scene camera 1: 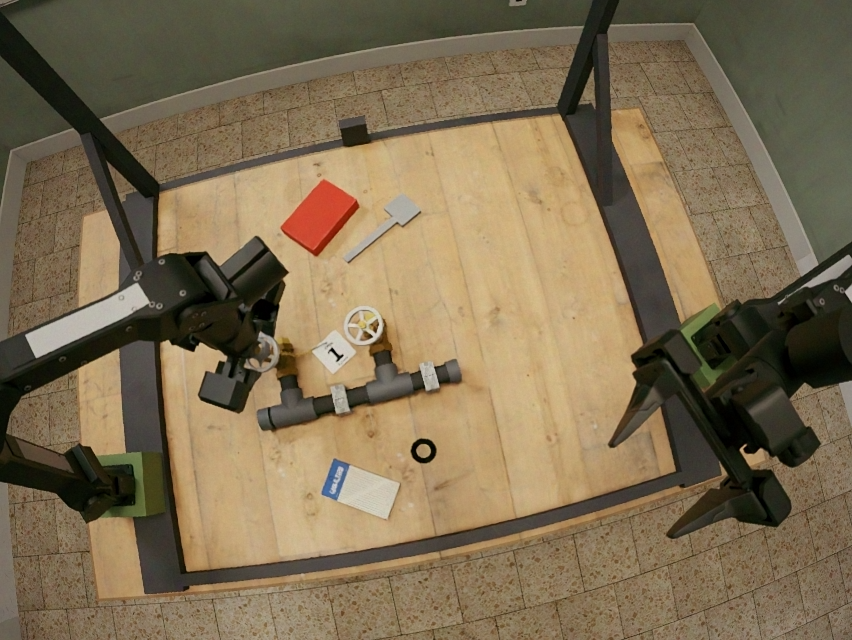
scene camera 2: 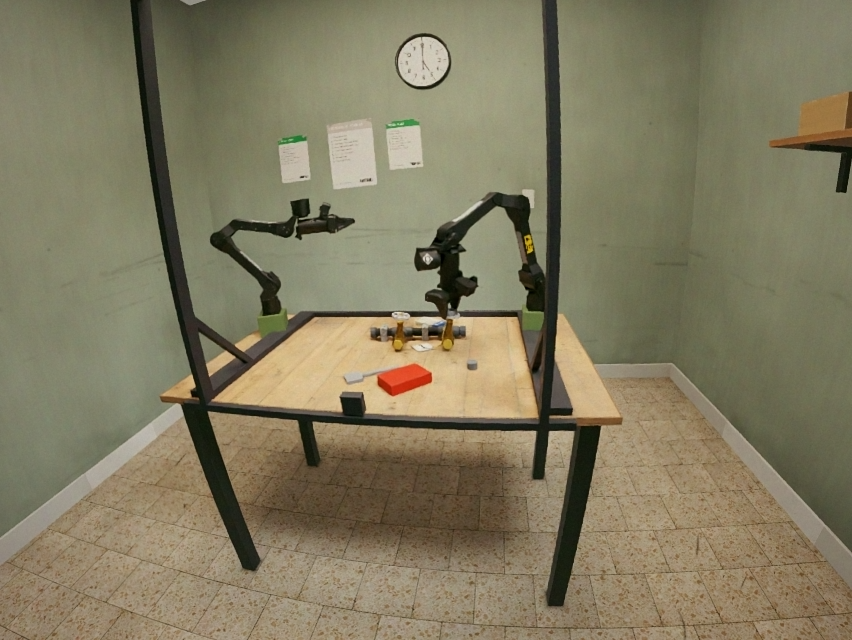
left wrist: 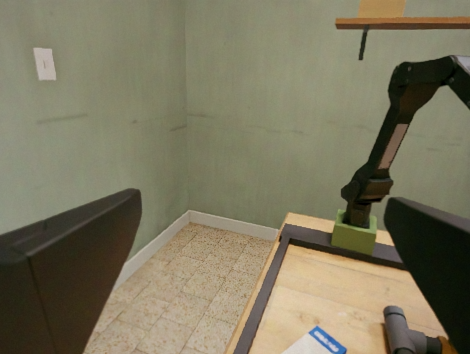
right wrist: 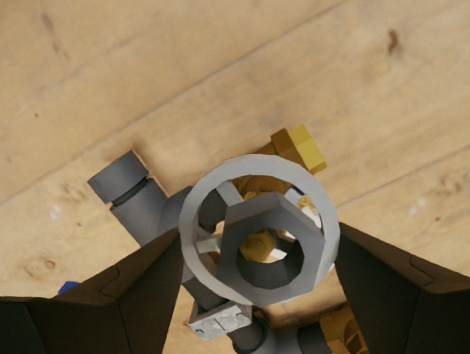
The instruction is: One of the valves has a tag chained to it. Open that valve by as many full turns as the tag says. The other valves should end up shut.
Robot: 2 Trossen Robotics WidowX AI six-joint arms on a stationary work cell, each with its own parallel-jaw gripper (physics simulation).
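Where they show: left gripper, fingertip midpoint: (scene camera 1: pixel 640 492) (scene camera 2: pixel 354 220) (left wrist: pixel 264 204); right gripper, fingertip midpoint: (scene camera 1: pixel 265 354) (scene camera 2: pixel 449 316) (right wrist: pixel 256 236); left arm's base, link origin: (scene camera 1: pixel 713 343) (scene camera 2: pixel 271 312); right arm's base, link origin: (scene camera 1: pixel 117 485) (scene camera 2: pixel 537 308) (left wrist: pixel 356 220).
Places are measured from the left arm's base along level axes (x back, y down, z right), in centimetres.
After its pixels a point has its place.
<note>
A pipe assembly (scene camera 1: pixel 358 396) {x -51.8, y 4.1, z 25.0 cm} (left wrist: pixel 395 330) {x -62.0, y 4.0, z 27.5 cm} carries two brass valves with pale handwheels. A white tag reading "1" (scene camera 1: pixel 334 351) {x -51.5, y 7.6, z 34.1 cm} (scene camera 2: pixel 421 347) {x -51.1, y 7.6, z 34.3 cm} is chained to the valve at the picture's left in scene camera 1. My right gripper (right wrist: pixel 256 236) {x -60.1, y -2.3, z 36.4 cm} (scene camera 1: pixel 260 354) {x -60.1, y -2.3, z 36.4 cm} is shut on that valve's handwheel (right wrist: pixel 260 162) {x -62.1, y -3.0, z 38.8 cm}, a finger on each side of its rim. A grey hexagonal nut-like piece (right wrist: pixel 230 270) {x -61.0, y -4.8, z 36.1 cm} shows over the wheel in the right wrist view. The other handwheel (scene camera 1: pixel 363 309) {x -44.3, y -3.3, z 34.0 cm} stands free of both grippers. My left gripper (scene camera 1: pixel 640 490) {x -35.2, y -31.6, z 0.0 cm} (scene camera 2: pixel 353 221) {x -35.2, y -31.6, z 0.0 cm} (left wrist: pixel 264 204) {x -35.2, y -31.6, z 0.0 cm} is open and empty, high beyond the pipe.
A red box (scene camera 1: pixel 320 215) {x -41.7, y 5.1, z 55.7 cm} (scene camera 2: pixel 404 378) {x -41.4, y 5.1, z 59.2 cm} and a grey flat paddle (scene camera 1: pixel 402 210) {x -28.8, y 7.0, z 49.4 cm} (scene camera 2: pixel 354 377) {x -28.9, y 7.0, z 50.7 cm} lie beyond the valves in scene camera 1. A black ring (scene camera 1: pixel 415 451) {x -49.0, y 7.9, z 13.5 cm} and a blue-and-white booklet (scene camera 1: pixel 365 492) {x -59.0, y 6.6, z 12.1 cm} lie below the pipe. A small grey cylinder (scene camera 2: pixel 471 364) {x -61.0, y 6.3, z 54.3 cm} stands near the red box.
</note>
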